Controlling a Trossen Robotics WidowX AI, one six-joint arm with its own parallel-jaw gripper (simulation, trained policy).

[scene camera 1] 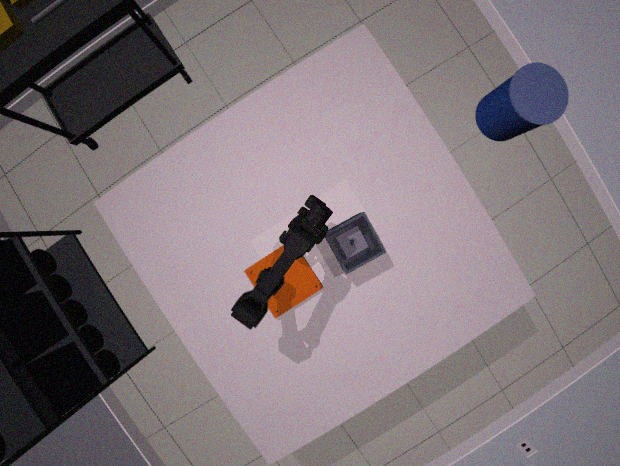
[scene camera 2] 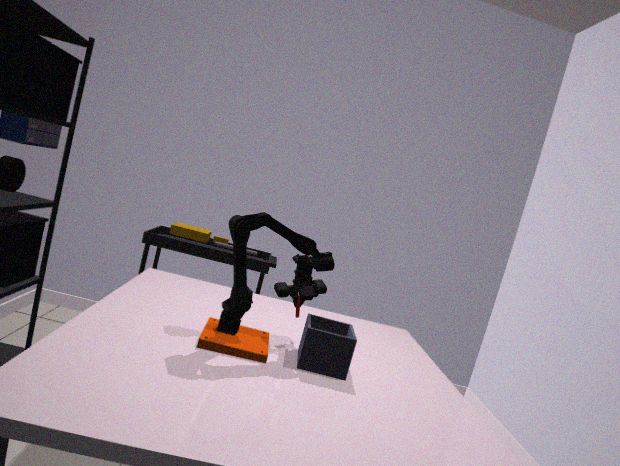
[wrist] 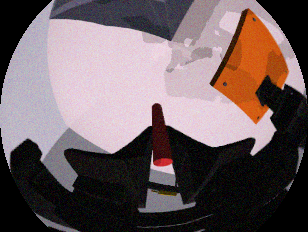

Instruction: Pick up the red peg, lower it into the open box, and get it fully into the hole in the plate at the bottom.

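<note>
I can see my gripper (scene camera 2: 297, 306), and it appears in the wrist view too (wrist: 158, 129). There is a red peg (wrist: 162, 156) as well, though scene camera 1 does not show the peg, hidden as it is by my gripper. I also see a dark grey box (scene camera 2: 327, 346).
</note>
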